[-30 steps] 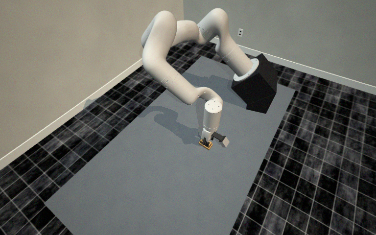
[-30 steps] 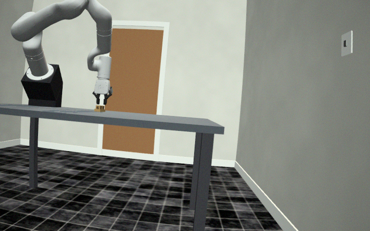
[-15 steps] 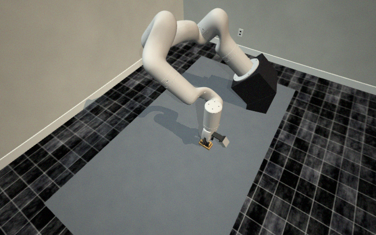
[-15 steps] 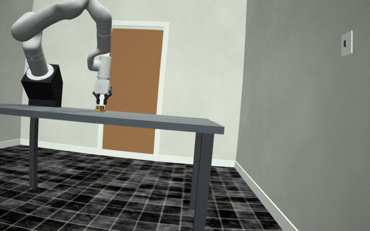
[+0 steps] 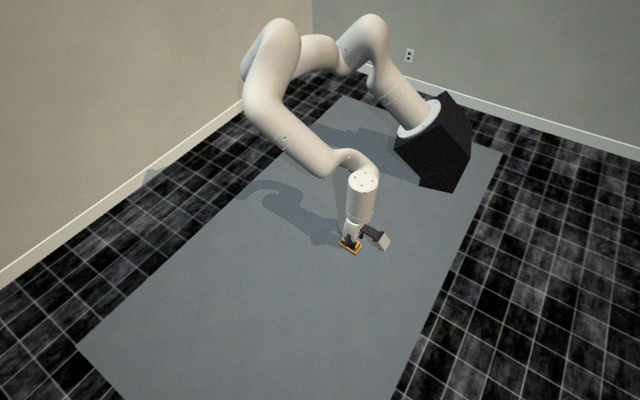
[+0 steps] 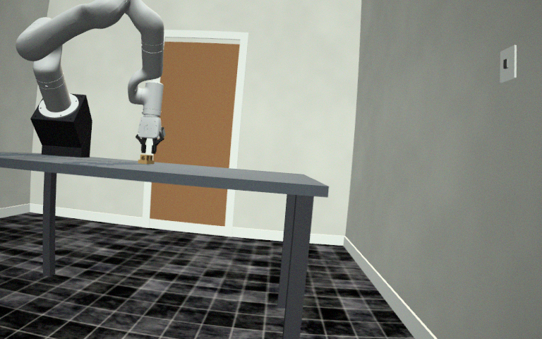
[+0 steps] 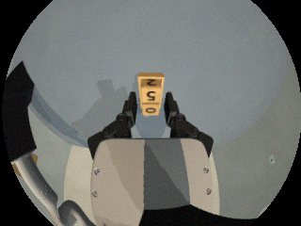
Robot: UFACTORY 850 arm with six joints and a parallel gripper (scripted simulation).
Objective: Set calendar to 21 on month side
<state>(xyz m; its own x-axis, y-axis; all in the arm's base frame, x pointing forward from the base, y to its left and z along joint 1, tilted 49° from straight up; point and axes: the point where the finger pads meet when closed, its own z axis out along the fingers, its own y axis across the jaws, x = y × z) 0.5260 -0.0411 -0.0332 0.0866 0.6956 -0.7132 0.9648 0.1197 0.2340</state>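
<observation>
My gripper is now 20 mm to the left of the orange tray and 60 mm above it.
</observation>
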